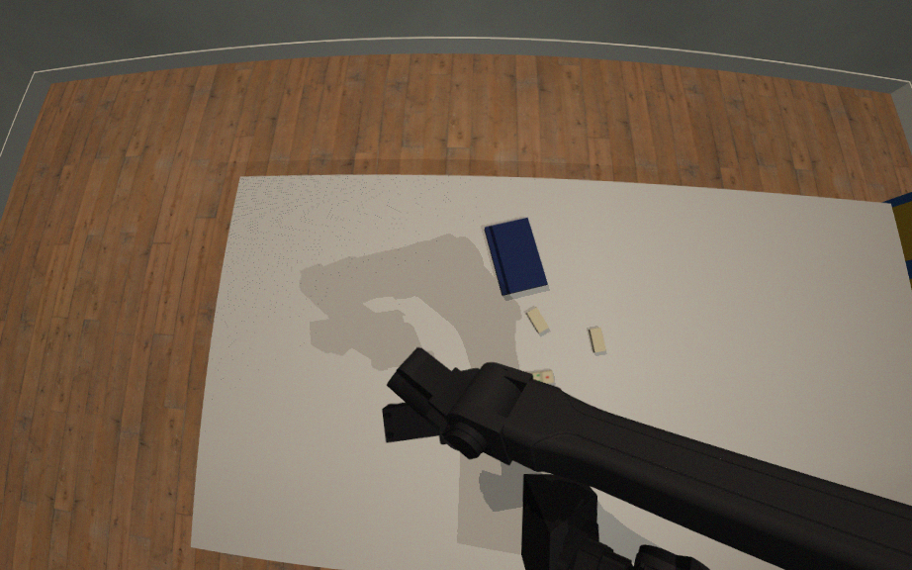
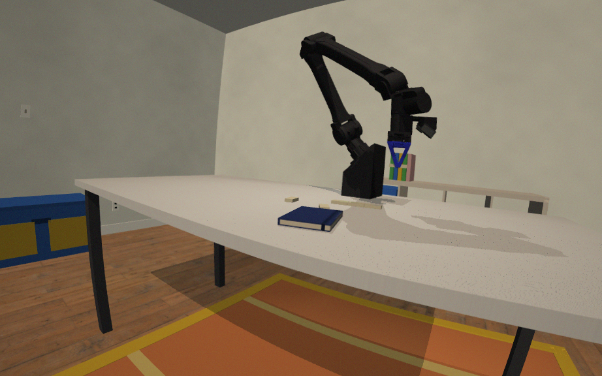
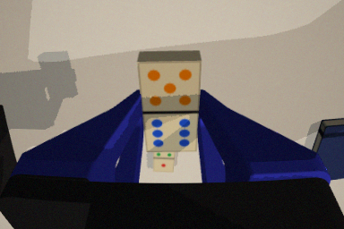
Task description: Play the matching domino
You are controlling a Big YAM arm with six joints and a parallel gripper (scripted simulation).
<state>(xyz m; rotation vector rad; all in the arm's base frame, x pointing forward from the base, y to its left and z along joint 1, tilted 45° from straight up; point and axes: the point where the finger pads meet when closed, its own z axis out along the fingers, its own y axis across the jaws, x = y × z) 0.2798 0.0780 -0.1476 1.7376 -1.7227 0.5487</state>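
Right now the domino is right at my hand. Round my hand: dark blue book (28 cm ahead, 15 cm to the right, 13 cm below).
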